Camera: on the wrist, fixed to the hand. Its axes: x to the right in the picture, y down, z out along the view.
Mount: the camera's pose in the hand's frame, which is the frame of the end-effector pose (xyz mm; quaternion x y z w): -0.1 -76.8 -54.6 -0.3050 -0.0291 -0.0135 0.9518
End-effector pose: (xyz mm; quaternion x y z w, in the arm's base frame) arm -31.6 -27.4 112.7 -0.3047 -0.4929 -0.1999 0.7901
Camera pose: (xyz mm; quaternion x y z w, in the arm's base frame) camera -43.1 -120.8 116.5 -0.5302 -0.4353 -0.3424 0.6420
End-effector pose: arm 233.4 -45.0 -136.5 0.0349 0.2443 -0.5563 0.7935
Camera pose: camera 145.2 -56.1 -167.8 -0.2283 0.3796 -0.4667 0.7655
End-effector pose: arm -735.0 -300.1 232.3 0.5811 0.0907 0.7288 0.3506
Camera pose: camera -753.6 -228.5 173.9 0.4662 -0.1383 0.6997 0.5234
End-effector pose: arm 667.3 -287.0 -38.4 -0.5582 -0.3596 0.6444 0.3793
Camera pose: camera 728.2 -250.1 23.3 -0.6234 -0.5574 0.5148 0.1890
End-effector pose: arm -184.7 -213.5 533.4 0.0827 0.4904 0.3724 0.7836
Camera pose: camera -191.5 -280.9 467.9 -0.1561 0.3315 0.4910 0.7903
